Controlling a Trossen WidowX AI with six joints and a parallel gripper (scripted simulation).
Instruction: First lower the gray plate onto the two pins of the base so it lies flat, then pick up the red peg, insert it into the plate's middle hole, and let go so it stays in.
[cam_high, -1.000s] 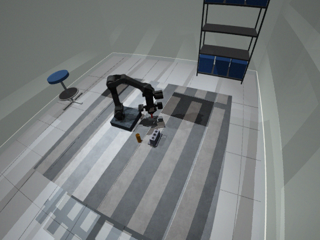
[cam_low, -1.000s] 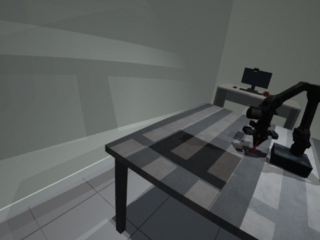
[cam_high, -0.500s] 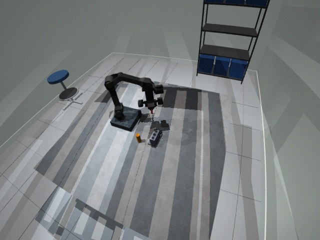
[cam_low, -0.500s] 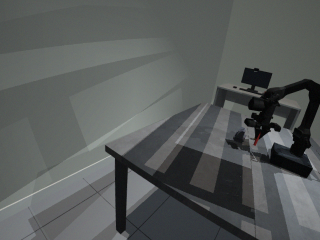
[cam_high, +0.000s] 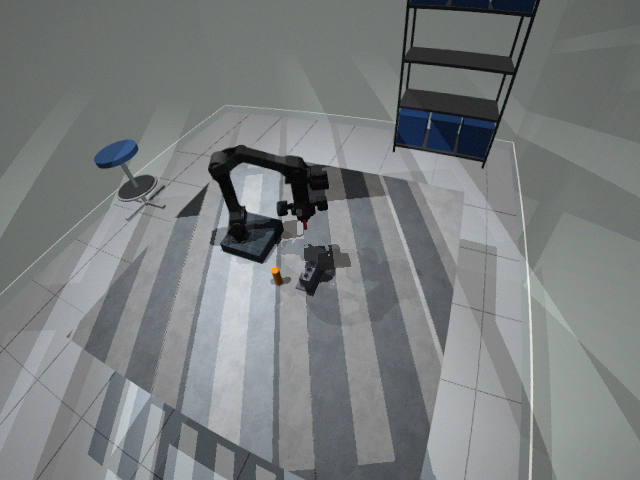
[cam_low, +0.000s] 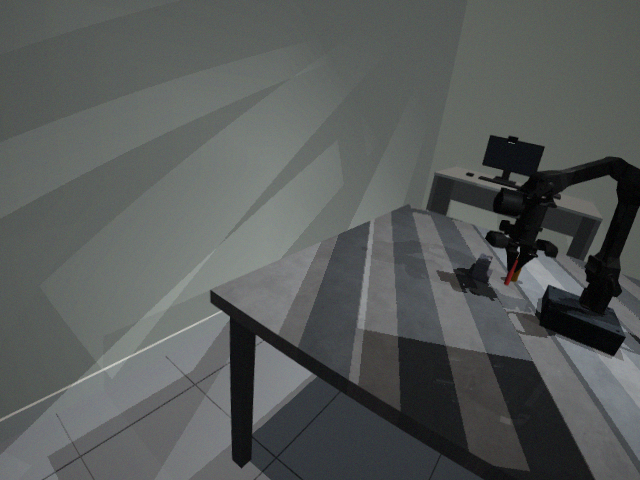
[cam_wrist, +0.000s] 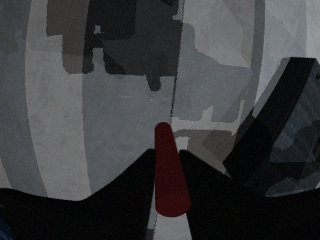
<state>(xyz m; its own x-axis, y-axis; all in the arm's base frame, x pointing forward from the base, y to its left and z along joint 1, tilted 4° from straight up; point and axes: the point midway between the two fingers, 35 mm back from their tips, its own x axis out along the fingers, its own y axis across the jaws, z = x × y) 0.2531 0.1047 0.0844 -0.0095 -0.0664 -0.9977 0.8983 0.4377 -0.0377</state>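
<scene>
Now: the gray plate 180 mm to the right of my gripper tip, 80 mm ahead of it and 70 mm below it. Also, from my gripper tip: red peg (right at my gripper tip); orange cylinder (230 mm to the right, 70 mm below, 30 mm behind); base (170 mm to the right, 100 mm below, 80 mm ahead).
</scene>
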